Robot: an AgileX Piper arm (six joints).
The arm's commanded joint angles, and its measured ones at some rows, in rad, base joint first. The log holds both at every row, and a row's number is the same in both.
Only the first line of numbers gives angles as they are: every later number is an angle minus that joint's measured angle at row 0.
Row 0, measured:
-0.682 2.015 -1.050 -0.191 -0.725 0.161
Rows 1 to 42, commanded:
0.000 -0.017 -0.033 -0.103 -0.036 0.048
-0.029 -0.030 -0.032 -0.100 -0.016 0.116
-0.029 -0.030 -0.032 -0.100 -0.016 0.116
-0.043 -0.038 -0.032 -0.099 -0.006 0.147
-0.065 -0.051 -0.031 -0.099 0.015 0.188
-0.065 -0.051 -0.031 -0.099 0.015 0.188
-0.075 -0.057 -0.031 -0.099 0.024 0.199
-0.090 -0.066 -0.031 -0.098 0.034 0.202
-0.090 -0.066 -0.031 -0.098 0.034 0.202
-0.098 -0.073 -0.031 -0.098 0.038 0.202
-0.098 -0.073 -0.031 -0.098 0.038 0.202
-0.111 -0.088 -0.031 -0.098 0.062 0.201
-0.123 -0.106 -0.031 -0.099 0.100 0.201
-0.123 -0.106 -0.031 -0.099 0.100 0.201
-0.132 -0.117 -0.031 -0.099 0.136 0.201
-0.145 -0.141 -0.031 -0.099 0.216 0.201
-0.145 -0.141 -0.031 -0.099 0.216 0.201
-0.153 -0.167 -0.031 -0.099 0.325 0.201
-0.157 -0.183 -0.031 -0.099 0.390 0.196
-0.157 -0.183 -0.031 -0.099 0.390 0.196
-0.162 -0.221 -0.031 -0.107 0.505 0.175
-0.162 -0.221 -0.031 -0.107 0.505 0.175
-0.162 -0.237 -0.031 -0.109 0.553 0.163
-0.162 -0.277 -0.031 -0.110 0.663 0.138
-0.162 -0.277 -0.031 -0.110 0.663 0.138
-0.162 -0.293 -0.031 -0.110 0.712 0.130
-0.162 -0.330 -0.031 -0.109 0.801 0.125
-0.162 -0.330 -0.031 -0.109 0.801 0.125
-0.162 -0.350 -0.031 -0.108 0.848 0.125
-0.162 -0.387 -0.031 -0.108 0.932 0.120
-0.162 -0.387 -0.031 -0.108 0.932 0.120
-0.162 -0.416 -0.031 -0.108 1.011 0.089
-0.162 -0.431 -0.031 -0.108 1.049 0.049
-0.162 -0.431 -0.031 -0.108 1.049 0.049
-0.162 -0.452 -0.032 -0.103 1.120 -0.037
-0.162 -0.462 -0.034 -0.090 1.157 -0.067
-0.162 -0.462 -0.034 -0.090 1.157 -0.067
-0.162 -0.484 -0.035 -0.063 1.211 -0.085
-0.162 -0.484 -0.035 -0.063 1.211 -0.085
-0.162 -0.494 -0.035 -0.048 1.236 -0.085
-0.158 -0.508 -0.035 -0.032 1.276 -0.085
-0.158 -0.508 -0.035 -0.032 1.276 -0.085
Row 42, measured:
-0.156 -0.479 -0.029 -0.061 1.210 -0.065
